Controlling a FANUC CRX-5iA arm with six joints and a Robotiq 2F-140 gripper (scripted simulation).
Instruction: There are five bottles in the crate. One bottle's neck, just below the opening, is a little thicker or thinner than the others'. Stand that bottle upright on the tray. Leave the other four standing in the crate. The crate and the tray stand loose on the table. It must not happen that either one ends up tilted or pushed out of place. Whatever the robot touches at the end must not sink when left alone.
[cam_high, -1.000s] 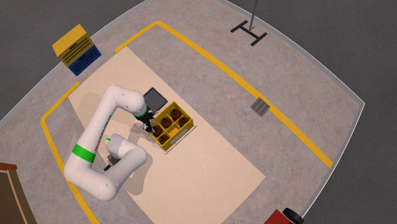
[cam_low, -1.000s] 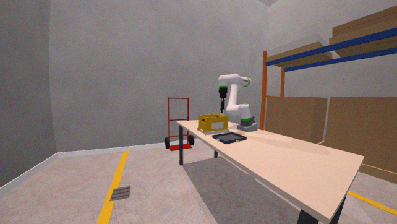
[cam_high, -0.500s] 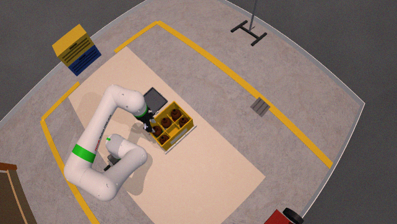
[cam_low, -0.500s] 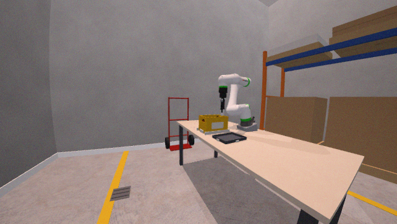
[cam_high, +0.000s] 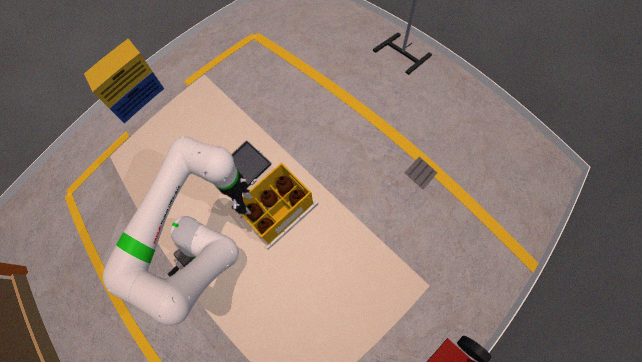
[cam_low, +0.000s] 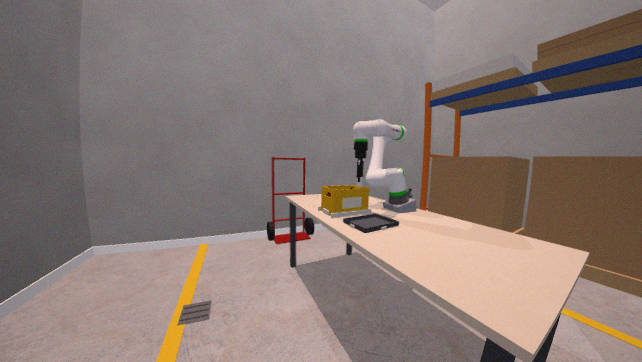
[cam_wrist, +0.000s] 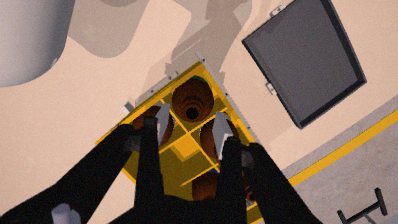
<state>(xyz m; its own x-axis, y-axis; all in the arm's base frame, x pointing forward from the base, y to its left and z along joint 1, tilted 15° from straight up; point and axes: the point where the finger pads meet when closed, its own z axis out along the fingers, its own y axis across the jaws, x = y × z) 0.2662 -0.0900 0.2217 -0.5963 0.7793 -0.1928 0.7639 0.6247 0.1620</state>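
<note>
Now: hand 90 mm short of the brown bottle, 10 mm to the left of it and 120 mm above it. From my hand the other things lie so: yellow crate (80 mm ahead, 50 mm to the right, 130 mm below); dark tray (120 mm ahead, 230 mm to the left, 200 mm below).
</note>
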